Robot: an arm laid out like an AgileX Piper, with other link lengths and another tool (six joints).
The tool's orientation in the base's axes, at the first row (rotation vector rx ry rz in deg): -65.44 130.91 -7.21
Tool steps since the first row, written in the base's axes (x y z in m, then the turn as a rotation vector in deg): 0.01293 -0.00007 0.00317 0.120 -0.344 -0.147; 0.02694 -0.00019 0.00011 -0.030 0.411 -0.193; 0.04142 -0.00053 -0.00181 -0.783 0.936 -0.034; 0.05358 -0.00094 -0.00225 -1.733 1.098 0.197; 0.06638 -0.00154 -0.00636 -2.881 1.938 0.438; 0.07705 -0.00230 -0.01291 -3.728 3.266 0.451; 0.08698 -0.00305 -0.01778 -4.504 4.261 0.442; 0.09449 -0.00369 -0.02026 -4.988 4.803 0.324; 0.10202 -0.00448 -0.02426 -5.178 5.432 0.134; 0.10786 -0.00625 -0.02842 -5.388 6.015 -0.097; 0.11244 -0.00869 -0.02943 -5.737 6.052 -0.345; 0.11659 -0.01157 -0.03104 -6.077 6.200 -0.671; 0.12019 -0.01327 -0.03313 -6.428 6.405 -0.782
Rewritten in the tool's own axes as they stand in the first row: -0.00744 -0.01019 0.00425 0.271 -0.253 0.129; -0.01252 -0.01914 0.01424 -0.211 0.343 0.212; -0.01818 -0.02893 0.02349 -0.328 1.152 -0.234; -0.02336 -0.03761 0.03027 -0.111 1.848 -0.905; -0.02705 -0.04567 0.04040 -0.320 3.107 -1.578; -0.02850 -0.05152 0.05140 -0.937 4.536 -1.820; -0.03038 -0.05740 0.06061 -1.324 5.713 -2.061; -0.03229 -0.06228 0.06656 -1.455 6.434 -2.132; -0.03341 -0.06678 0.07376 -1.758 7.026 -1.971; -0.03292 -0.07065 0.08003 -1.997 7.616 -1.795; -0.03276 -0.07508 0.08291 -1.750 7.967 -1.769; -0.03179 -0.07930 0.08598 -1.556 8.406 -1.655; -0.03124 -0.08222 0.08935 -1.496 8.819 -1.716
